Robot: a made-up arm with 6 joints. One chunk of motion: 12 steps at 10 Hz.
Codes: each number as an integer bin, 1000 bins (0 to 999) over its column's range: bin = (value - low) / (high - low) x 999, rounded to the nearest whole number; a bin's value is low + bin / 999 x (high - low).
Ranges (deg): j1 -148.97..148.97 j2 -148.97..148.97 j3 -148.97..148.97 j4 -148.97..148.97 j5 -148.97..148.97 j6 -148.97..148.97
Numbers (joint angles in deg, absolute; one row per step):
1: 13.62 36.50 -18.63 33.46 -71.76 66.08
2: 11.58 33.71 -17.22 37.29 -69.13 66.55
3: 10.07 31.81 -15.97 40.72 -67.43 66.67
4: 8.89 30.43 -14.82 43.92 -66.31 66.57
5: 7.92 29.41 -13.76 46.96 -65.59 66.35
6: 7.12 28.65 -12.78 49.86 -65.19 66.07
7: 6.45 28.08 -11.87 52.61 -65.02 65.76
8: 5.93 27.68 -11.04 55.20 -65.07 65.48
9: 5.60 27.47 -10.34 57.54 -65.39 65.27
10: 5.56 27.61 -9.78 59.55 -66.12 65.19
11: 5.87 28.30 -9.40 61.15 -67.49 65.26
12: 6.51 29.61 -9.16 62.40 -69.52 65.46
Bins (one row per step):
1: 545 622 437 612 259 721
2: 538 613 442 625 268 723
3: 533 606 446 636 273 723
4: 529 602 450 647 277 723
5: 526 598 453 657 280 722
6: 523 596 457 667 281 721
7: 521 594 460 676 281 720
8: 519 592 462 685 281 719
9: 518 592 465 692 280 718
10: 518 592 467 699 278 718
11: 519 594 468 705 273 718
12: 521 599 469 709 266 719

